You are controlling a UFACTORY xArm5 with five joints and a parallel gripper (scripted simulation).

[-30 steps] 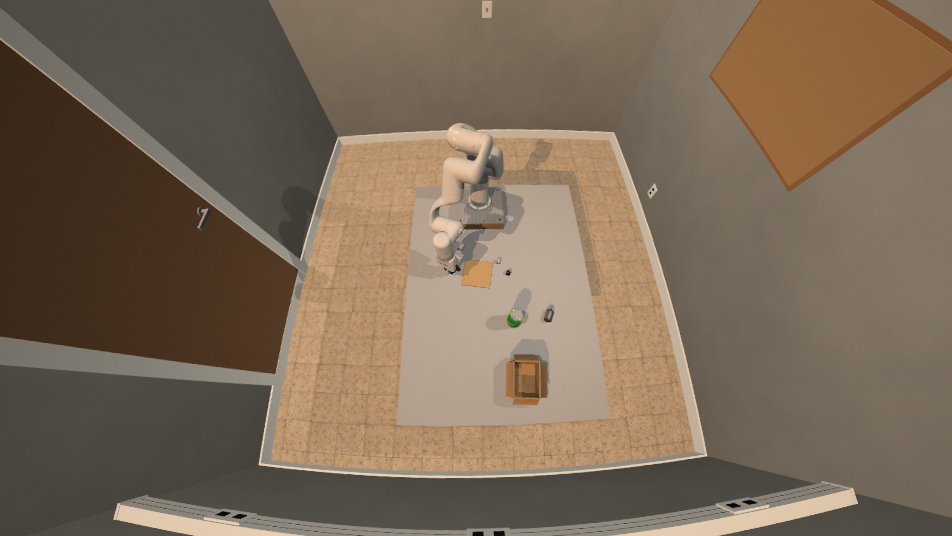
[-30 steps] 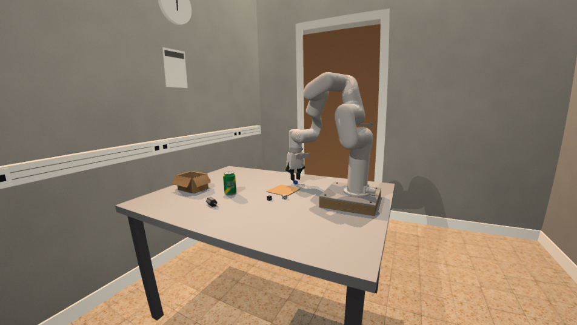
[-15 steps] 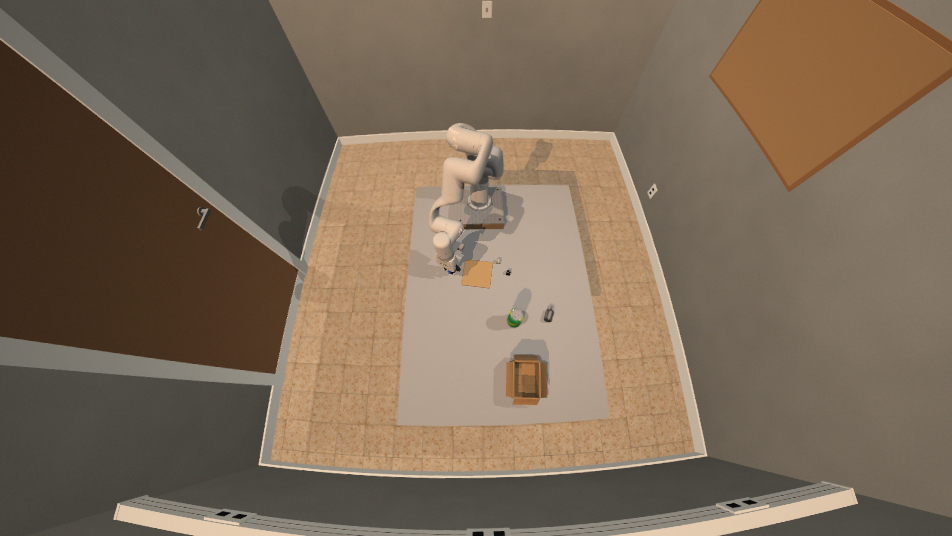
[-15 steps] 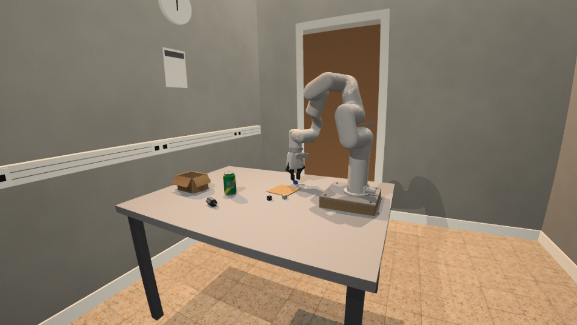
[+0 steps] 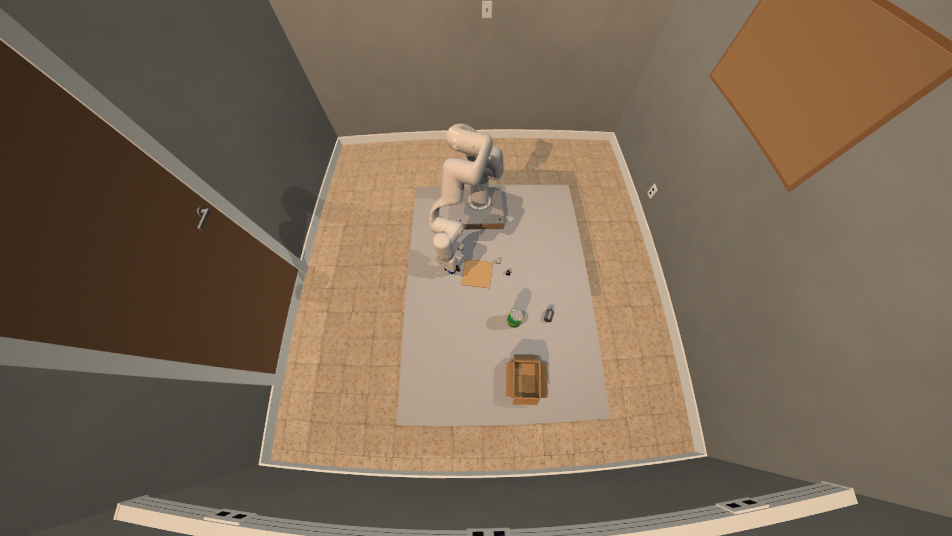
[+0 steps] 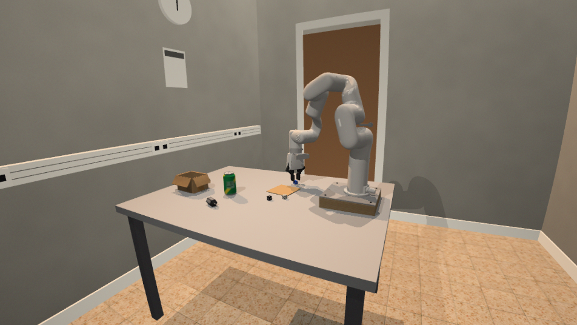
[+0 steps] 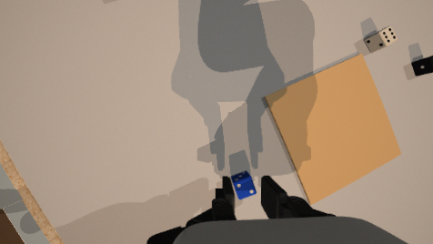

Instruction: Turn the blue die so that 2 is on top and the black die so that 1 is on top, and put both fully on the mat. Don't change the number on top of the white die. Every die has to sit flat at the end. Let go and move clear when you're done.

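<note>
Right now my hand is 3 cm above the blue die. Also, from my hand: white die 9 cm behind, 23 cm to the left, 3 cm below; then mat 1 cm behind, 14 cm to the left, 4 cm below; then black die 4 cm behind, 29 cm to the left, 3 cm below.
</note>
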